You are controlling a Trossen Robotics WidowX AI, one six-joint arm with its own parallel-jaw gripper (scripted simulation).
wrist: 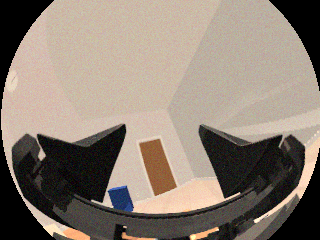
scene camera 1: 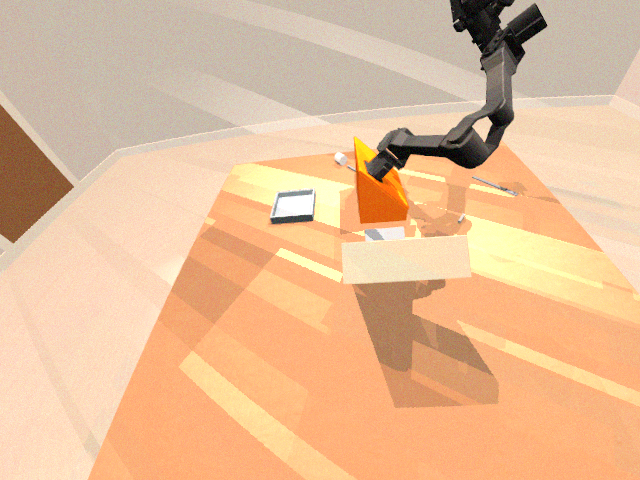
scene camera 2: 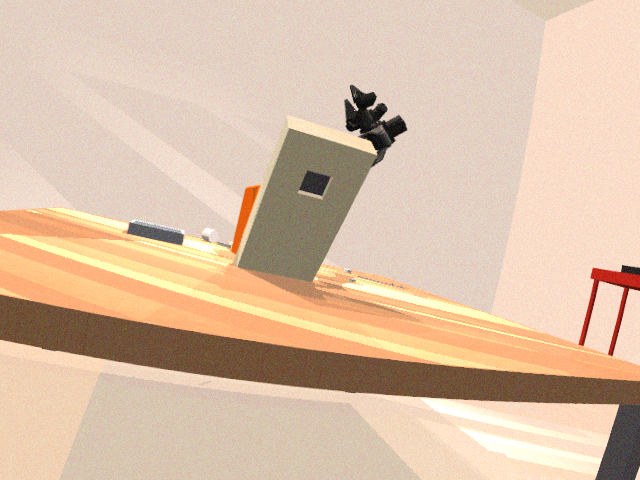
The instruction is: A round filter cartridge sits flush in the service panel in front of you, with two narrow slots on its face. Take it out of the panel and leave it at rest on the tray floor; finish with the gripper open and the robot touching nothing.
Labels:
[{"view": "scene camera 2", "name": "gripper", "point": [348, 92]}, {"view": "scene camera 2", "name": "cream service panel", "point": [315, 173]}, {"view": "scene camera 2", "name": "grey tray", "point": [162, 233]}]

